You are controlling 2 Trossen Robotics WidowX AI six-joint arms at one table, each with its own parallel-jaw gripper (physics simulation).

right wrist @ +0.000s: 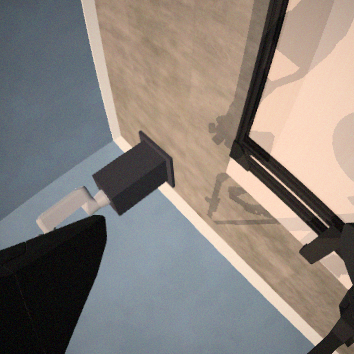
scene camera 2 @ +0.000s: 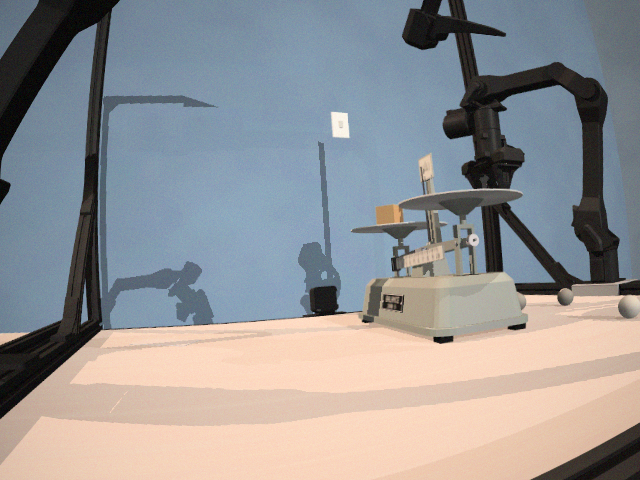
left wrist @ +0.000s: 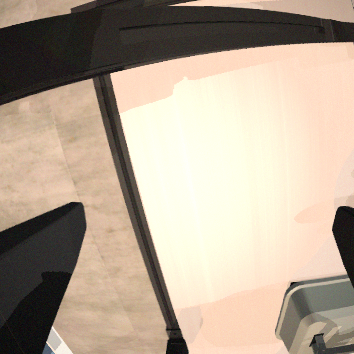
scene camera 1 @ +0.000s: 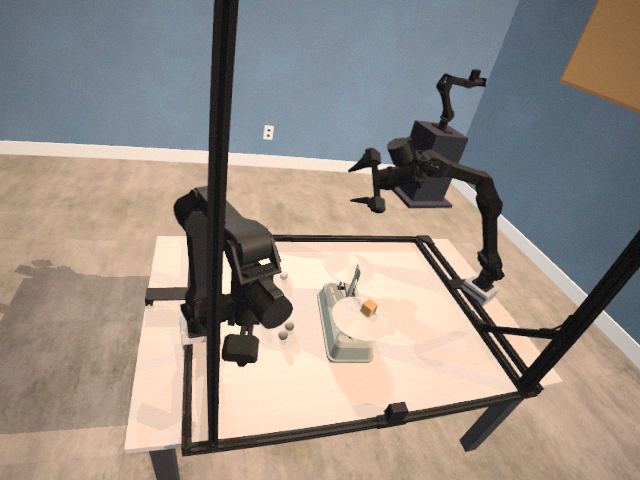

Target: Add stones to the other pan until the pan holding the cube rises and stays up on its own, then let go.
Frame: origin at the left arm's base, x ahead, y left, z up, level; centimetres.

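Seen in the pictures: left gripper, fingertip midpoint: (left wrist: 215,218); right gripper, fingertip midpoint: (right wrist: 230,233) (scene camera 1: 349,186); left arm's base, origin of the base link: (scene camera 2: 605,282) (scene camera 1: 199,327); right arm's base, origin of the base link: (scene camera 1: 482,284).
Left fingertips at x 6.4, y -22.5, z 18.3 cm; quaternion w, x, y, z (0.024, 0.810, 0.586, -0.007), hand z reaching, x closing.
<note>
Offsets run from my left fingertips to a thing's top centre. "*": to the spot under its first point. Level surfaces: height alone.
The orange cube {dx +35.3, dy +9.0, dz -3.1 cm} (scene camera 1: 368,307) (scene camera 2: 387,214) rests on one pan {dx +32.5, dy +7.6, dz -6.1 cm} (scene camera 1: 343,321) (scene camera 2: 364,229) of the grey-green balance {dx +34.8, dy +16.8, dz +2.8 cm} (scene camera 1: 356,352) (scene camera 2: 465,304) (left wrist: 306,300). In scene camera 2 this pan sits lower than the other pan {* dx +35.9, dy +30.7, dz -5.0 cm} (scene camera 2: 496,195), on which no stone shows. Grey stones lie on the table: one stone {dx +22.9, dy +40.3, dz -17.7 cm} (scene camera 1: 283,275) towards the back and two stones {dx +18.2, dy +19.0, dz -17.7 cm} (scene camera 1: 289,326) {dx +15.5, dy +16.1, dz -17.7 cm} (scene camera 1: 283,335) closer together; stones also show in scene camera 2 (scene camera 2: 565,296) (scene camera 2: 629,306). My left gripper (left wrist: 215,218) is open and empty above the table, its tips partly hidden in the scene views. My right gripper (scene camera 1: 351,185) is open and empty, high up beyond the table.
A black frame {* dx +15.7, dy -11.6, dz -21.0 cm} (scene camera 1: 320,429) (left wrist: 131,190) runs around the table {dz -20.5 cm} (scene camera 1: 289,397), with tall posts (scene camera 1: 218,155). A small black box {* dx +33.9, dy -14.8, dz -15.1 cm} (scene camera 1: 396,411) (scene camera 2: 323,299) sits on the frame. A dark pedestal (scene camera 1: 434,175) (right wrist: 132,175) with another small arm stands beyond the table.
</note>
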